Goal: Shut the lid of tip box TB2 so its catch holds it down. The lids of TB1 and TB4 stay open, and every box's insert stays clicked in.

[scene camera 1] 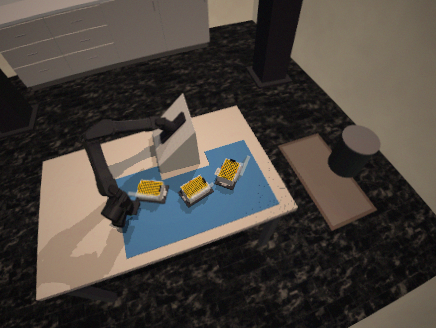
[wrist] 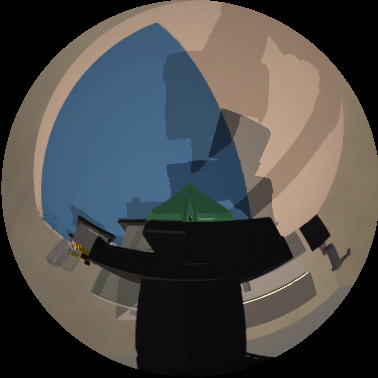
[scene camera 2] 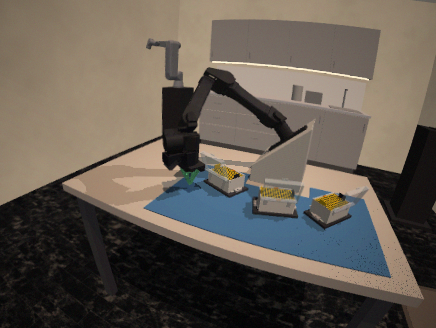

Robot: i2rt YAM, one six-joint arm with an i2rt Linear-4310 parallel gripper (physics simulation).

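Places are measured from the arm's base along level axes (x ahead, y left, z up), in centimetres.
Where they show: gripper, fingertip midpoint: (scene camera 1: 133, 213) (wrist: 189, 187) (scene camera 2: 189, 184); arm's base at its link origin: (scene camera 1: 172, 128) (scene camera 2: 288, 138).
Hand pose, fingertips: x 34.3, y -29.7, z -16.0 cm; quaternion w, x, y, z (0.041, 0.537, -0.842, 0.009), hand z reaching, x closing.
Things, the pixels of their centre, and the offset from my fingertips. Level surfaces: height alone.
- blue mat at its surface level: dz -1.7 cm
- left box at the middle of its body: (wrist: 161, 248) (scene camera 2: 228, 177) (scene camera 1: 151, 188) dx -10.5, dy +11.5, dz +1.6 cm
- middle box at the middle of its body: (wrist: 92, 245) (scene camera 2: 275, 198) (scene camera 1: 194, 187) dx -4.5, dy +32.6, dz +1.6 cm
- right box at the middle of its body: (scene camera 2: 327, 205) (wrist: 85, 252) (scene camera 1: 226, 171) dx -8.7, dy +51.5, dz +1.6 cm
- pale table at its surface level: dz -2.0 cm
Three white tip boxes with yellow inserts stand on the blue mat (scene camera 1: 175, 225) (scene camera 2: 210, 215) (wrist: 110, 125); their labels cannot be read. The left box (scene camera 1: 151, 190) (scene camera 2: 226, 184) has its clear lid (scene camera 2: 212, 158) open. The middle box (scene camera 1: 196, 190) (scene camera 2: 276, 206) has a clear lid (scene camera 2: 284, 184) standing up behind it in scene camera 2. The right box (scene camera 1: 229, 171) (scene camera 2: 330, 214) has its clear lid (scene camera 1: 245, 166) (scene camera 2: 356, 194) open. My gripper (scene camera 2: 190, 180) (wrist: 189, 187) is shut and empty, its green fingertips above the mat, left of the left box. In the wrist view its body hides part of the boxes.
A slanted pale panel (scene camera 1: 180, 147) (scene camera 2: 285, 157) stands at the arm's base, behind the boxes. The pale table (scene camera 1: 60, 200) (scene camera 2: 105, 197) extends around the mat. A dark cylinder (scene camera 1: 350, 155) stands on the floor beyond the table's right end.
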